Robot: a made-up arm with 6 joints.
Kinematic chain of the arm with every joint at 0, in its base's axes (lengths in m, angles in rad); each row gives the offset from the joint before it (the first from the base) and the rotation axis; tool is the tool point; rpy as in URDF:
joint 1: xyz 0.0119 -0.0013 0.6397 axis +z
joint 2: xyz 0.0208 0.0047 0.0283 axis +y
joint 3: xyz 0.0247 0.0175 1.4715 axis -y
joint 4: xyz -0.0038 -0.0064 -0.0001 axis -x
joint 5: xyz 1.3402 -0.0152 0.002 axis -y
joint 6: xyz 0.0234 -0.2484 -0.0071 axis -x
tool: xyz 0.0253 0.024 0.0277 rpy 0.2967 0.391 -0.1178
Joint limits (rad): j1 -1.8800..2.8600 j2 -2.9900..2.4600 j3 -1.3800..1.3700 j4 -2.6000..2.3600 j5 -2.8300..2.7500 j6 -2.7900..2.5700
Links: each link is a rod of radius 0.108 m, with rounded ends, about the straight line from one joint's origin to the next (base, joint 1, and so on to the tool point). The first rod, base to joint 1, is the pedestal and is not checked.
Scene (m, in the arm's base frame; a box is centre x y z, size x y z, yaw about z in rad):
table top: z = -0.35
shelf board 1: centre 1.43 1.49 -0.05 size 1 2.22 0.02 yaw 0.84
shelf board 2: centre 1.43 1.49 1.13 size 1 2.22 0.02 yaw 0.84
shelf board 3: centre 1.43 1.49 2.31 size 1 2.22 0.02 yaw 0.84
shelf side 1: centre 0.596 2.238 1.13 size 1 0.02 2.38 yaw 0.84
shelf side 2: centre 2.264 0.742 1.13 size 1 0.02 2.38 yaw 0.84
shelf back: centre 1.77 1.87 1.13 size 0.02 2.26 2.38 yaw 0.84
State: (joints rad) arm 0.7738 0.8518 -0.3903 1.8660 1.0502 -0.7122
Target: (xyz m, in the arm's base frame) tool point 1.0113 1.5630 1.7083
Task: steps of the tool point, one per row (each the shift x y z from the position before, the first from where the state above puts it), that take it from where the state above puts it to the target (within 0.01 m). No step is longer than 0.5 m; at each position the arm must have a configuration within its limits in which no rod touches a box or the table.
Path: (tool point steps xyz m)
1: -0.3017 0.0098 0.3542
2: -0.3170 -0.1089 0.2721
3: -0.2853 -0.2085 0.1747
4: -0.2191 -0.2723 0.0707
5: 0.1714 0.2585 0.1493
6: 0.2204 0.2238 0.1181
7: 0.2603 0.1776 0.0854
8: 0.2888 0.1216 0.0528

